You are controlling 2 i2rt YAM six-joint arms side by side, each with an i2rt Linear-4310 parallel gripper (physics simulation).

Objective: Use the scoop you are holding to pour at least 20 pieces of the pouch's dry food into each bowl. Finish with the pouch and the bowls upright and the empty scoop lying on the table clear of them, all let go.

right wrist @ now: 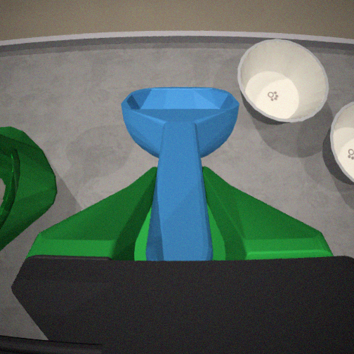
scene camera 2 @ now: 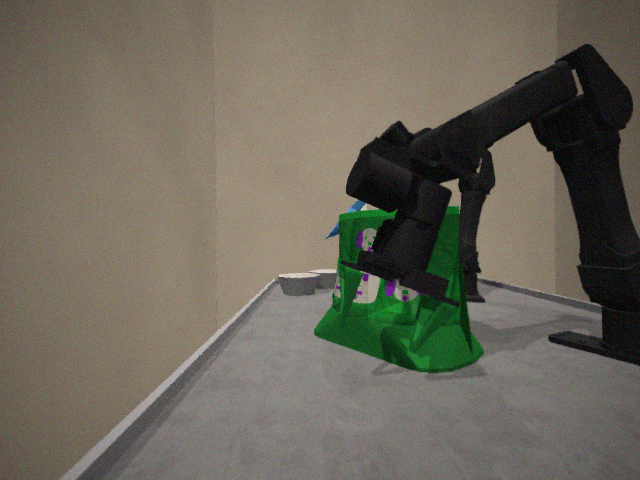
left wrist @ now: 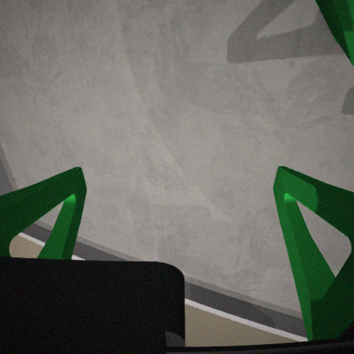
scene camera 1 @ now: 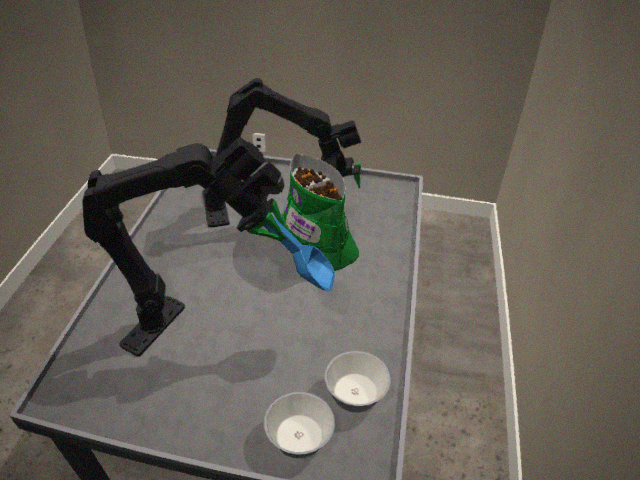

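The green pouch [scene camera 1: 330, 235] [scene camera 2: 356, 330] [left wrist: 344, 20] [right wrist: 37, 185] stands upright, its open top showing brown, orange and white food. My right gripper [scene camera 1: 276, 227] [right wrist: 179, 177] is shut on the handle of the blue scoop [scene camera 1: 315, 266] [scene camera 2: 348, 217] [right wrist: 181, 135], held in the air beside the pouch; no food shows in it. One white bowl [scene camera 1: 356, 390] [scene camera 2: 298, 285] [right wrist: 275, 97] and a second white bowl [scene camera 1: 299, 431] [scene camera 2: 326, 279] [right wrist: 346, 145] stand upright, no food visible inside. My left gripper [scene camera 1: 356, 174] [left wrist: 179, 177] is open and empty, beyond the pouch in scene camera 1.
The grey table [scene camera 1: 222, 310] [scene camera 2: 289, 413] [left wrist: 165, 125] [right wrist: 90, 90] has a raised rim. The bowls stand near its right edge and front corner in scene camera 1. The left arm [scene camera 1: 289, 111] [scene camera 2: 480, 124] reaches in close behind the pouch in scene camera 1.
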